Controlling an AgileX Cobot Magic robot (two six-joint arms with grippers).
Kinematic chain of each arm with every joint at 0, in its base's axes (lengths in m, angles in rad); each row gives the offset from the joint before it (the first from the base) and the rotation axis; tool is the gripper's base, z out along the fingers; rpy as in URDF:
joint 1: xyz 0 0 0.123 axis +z
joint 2: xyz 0 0 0 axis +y
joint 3: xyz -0.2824 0 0.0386 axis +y
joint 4: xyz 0.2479 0 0.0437 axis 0.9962 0 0.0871
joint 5: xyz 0 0 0 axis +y
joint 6: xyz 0.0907 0 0.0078 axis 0.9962 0 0.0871
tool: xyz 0 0 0 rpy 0 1.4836 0
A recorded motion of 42 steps. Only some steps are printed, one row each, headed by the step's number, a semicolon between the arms.
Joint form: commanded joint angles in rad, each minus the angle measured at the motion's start. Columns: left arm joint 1, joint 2, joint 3, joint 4, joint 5, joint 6; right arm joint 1, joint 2, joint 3, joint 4, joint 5, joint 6.
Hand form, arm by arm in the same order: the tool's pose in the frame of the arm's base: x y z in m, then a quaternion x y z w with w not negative. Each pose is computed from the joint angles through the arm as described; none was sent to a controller.
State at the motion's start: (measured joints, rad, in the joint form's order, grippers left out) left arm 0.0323 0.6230 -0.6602 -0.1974 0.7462 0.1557; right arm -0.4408 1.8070 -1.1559 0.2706 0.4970 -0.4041
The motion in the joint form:
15: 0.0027 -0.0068 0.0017 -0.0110 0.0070 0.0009; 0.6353 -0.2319 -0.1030 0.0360 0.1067 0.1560
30: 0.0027 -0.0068 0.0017 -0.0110 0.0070 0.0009; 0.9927 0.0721 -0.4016 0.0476 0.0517 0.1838
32: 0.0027 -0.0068 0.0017 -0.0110 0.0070 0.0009; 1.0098 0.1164 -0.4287 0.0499 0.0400 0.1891
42: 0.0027 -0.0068 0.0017 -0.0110 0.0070 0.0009; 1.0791 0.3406 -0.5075 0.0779 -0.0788 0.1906
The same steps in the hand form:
15: 0.1117 -0.0090 0.3199 0.01877 0.88563 -0.05408 0.46086; 0.3411 0.0831 0.3046 -0.11844 0.91813 0.11660 0.35975
30: 0.1117 -0.0090 0.3199 0.01877 0.88563 -0.05408 0.46086; 0.3639 0.2415 0.2815 -0.25710 0.87972 0.18895 0.35255
32: 0.1117 -0.0090 0.3199 0.01877 0.88563 -0.05408 0.46086; 0.3684 0.2531 0.2712 -0.26028 0.87996 0.19199 0.34795
42: 0.1117 -0.0090 0.3199 0.01877 0.88563 -0.05408 0.46086; 0.3854 0.3017 0.1976 -0.26774 0.88374 0.19768 0.32901

